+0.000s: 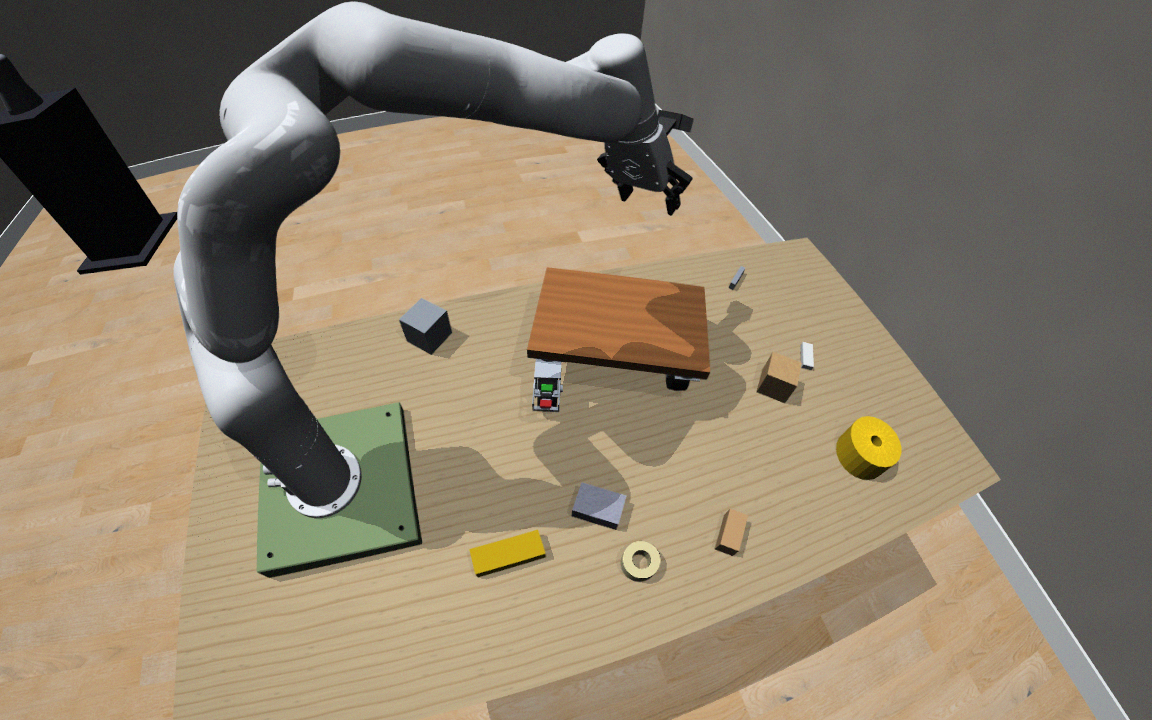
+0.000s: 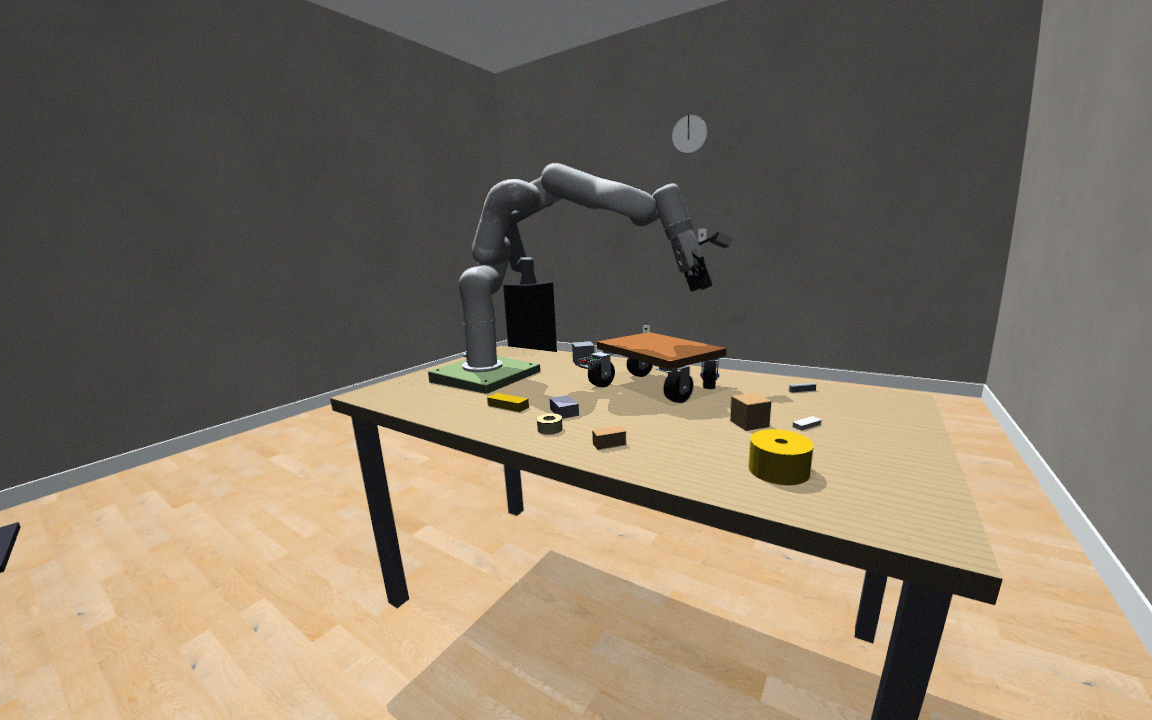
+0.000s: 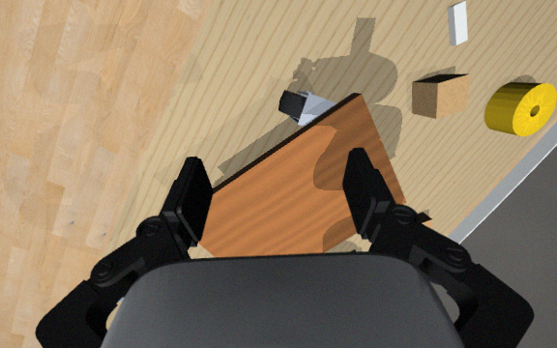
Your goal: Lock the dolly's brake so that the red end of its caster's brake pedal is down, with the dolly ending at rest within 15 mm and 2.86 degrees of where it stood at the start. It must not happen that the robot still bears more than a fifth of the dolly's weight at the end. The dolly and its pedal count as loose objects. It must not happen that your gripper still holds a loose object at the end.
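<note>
Now: hand 260 mm to the left of the brake pedal, 200 mm past it and 190 mm above it. Round my hand: grey cube 420 mm behind, 240 mm below, 40 mm to the right; then grey block 420 mm to the right, 260 mm below, 130 mm behind; then brown cube 250 mm below, 250 mm ahead, 230 mm to the right.
</note>
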